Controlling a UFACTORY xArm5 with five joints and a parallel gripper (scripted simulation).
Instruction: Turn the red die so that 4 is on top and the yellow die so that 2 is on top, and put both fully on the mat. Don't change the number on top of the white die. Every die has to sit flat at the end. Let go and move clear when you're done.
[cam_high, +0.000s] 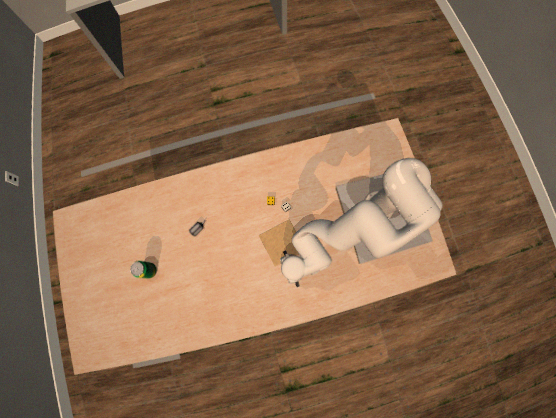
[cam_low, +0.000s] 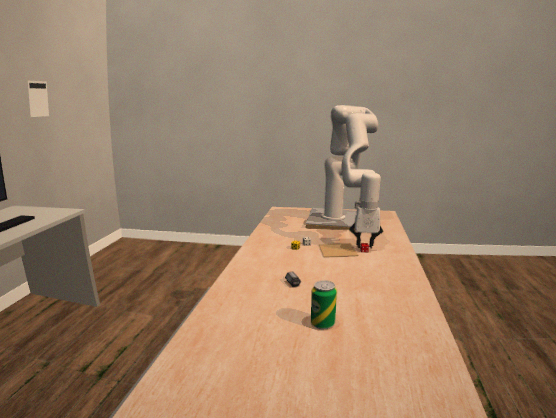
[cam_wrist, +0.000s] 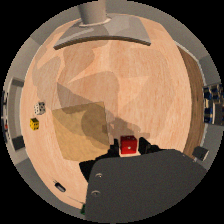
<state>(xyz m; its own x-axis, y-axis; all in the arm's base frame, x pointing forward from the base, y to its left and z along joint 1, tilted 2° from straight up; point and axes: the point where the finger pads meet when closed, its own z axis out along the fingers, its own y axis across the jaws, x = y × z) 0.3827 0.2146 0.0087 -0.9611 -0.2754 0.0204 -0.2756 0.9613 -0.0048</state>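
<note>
The red die is 20 mm below my hand. The rest, counted from my hand: brown mat (110 mm to the right, 30 mm below, 20 mm ahead); then yellow die (280 mm to the right, 50 mm ahead, 20 mm below); then white die (250 mm to the right, 20 mm below).
</note>
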